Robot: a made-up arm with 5 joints.
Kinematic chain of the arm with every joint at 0, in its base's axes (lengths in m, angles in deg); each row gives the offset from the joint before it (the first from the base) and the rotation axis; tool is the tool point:
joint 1: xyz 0 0 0.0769 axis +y
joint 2: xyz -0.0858 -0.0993 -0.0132 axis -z
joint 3: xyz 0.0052 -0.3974 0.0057 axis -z
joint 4: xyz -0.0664 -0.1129 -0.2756 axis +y
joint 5: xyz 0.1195 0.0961 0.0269 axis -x
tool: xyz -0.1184 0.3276 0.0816
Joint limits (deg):
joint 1: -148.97..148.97
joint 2: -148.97..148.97
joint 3: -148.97..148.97
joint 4: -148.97..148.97
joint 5: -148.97..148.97
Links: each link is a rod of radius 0.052 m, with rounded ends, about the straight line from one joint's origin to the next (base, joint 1, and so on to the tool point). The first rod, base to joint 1, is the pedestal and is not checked.
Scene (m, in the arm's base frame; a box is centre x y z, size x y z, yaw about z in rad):
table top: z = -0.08
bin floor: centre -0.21 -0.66 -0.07 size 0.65 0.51 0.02 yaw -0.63
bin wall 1: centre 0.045 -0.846 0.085 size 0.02 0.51 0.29 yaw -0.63
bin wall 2: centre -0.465 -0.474 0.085 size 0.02 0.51 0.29 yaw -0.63
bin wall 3: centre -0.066 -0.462 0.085 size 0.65 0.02 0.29 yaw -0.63
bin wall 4: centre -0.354 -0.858 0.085 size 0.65 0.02 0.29 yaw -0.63
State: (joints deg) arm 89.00 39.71 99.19 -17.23 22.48
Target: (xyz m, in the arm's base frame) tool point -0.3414 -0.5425 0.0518
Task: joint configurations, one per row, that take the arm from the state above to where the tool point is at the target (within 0.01 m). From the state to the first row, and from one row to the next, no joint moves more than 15 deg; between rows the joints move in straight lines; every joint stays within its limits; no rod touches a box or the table.
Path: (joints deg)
1: 86.02 32.30 86.40 -14.43 29.15

